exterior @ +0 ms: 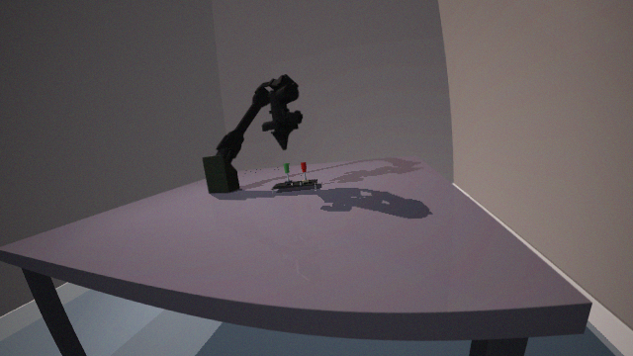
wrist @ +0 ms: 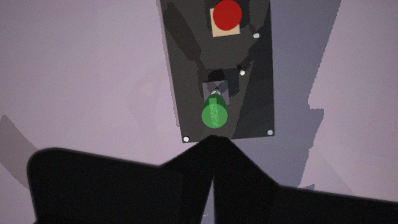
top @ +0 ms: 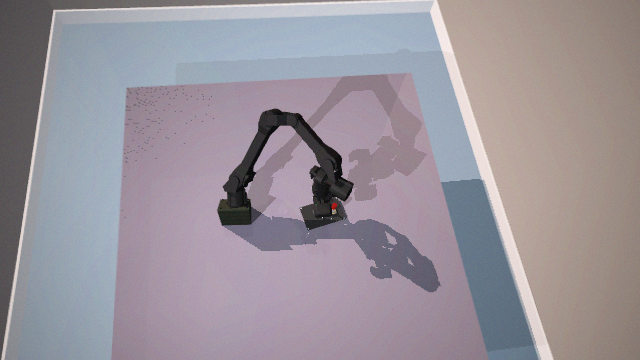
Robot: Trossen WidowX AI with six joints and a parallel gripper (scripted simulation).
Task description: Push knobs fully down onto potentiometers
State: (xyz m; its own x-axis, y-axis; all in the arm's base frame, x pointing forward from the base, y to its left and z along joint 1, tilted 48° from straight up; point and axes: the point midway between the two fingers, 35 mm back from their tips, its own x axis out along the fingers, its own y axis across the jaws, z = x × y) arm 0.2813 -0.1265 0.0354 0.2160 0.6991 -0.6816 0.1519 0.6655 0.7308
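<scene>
The green knob lies 6 cm below my gripper tip. The rest, counted from my gripper tip: red knob (7 cm below, 6 cm ahead, 1 cm to the right).
</scene>
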